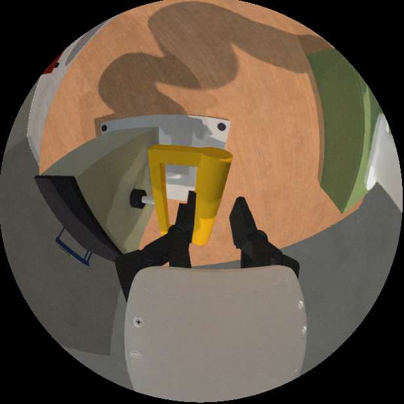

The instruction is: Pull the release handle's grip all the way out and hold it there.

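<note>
The release handle is a yellow D-shaped frame with a thick round grip point(213, 187) on its right side. A short pale rod point(150, 200) with a black collar joins it to a grey-green housing point(112, 172) on the left. My gripper point(214, 204) is partly open, with the grip standing between its two black fingers. The left finger overlaps the handle's opening, close to the grip's left side; the right finger stands apart from the grip, with a gap. The lower end of the handle frame is partly hidden behind the left finger.
A light grey mounting plate point(192, 124) with dark bolts lies on the wooden table point(275, 150) behind the handle. A green block-like object point(342, 125) stands at the right, with a white object beyond it. A blue wire handle point(72, 252) shows at the lower left. Red and white parts show at the upper left.
</note>
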